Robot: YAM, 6 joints.
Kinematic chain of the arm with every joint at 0, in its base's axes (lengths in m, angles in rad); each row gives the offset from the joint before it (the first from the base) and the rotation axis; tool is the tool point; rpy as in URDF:
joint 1: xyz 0 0 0.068 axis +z
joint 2: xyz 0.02 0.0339 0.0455 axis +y
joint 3: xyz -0.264 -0.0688 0 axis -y
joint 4: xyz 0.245 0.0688 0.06 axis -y
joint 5: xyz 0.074 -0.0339 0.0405 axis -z
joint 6: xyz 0.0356 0 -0.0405 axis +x
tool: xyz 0 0 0 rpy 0 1.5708 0
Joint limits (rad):
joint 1: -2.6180..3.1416
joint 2: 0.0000..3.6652
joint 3: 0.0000..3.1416
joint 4: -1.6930..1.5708
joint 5: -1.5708..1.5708
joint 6: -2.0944..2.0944
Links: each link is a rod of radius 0.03 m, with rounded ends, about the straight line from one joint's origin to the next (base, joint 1, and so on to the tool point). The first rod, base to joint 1, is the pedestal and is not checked.
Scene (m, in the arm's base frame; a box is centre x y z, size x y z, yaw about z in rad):
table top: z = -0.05
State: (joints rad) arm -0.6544 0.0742 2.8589 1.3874 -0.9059 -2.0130
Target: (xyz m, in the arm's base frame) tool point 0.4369 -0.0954 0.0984
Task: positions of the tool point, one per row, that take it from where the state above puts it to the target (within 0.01 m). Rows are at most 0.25 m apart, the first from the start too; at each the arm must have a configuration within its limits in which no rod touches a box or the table.
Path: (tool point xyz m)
1: -0.4115 0.3203 0.3030
2: -0.3288 0.2397 0.4987
3: -0.1774 0.1326 0.6285
4: 0.0141 0.0247 0.6674
5: 0.2063 -0.0610 0.6100
6: 0.3587 -0.1097 0.4724
7: 0.4402 -0.1186 0.2877
8: 0.4369 -0.0954 0.0984

